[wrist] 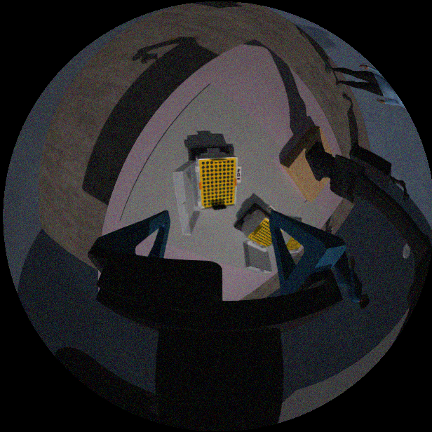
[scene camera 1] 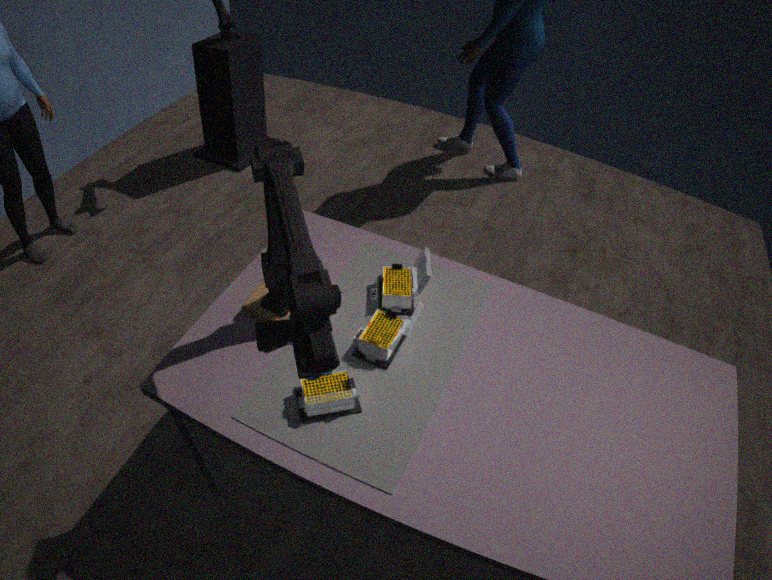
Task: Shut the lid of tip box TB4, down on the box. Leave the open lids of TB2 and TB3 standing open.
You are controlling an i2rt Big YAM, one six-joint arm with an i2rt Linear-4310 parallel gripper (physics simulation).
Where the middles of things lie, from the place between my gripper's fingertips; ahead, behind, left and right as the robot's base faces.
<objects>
The yellow tip rack (scene camera 1: 336, 382) lies 6 cm to the left of my hand and 18 cm below it.
</objects>
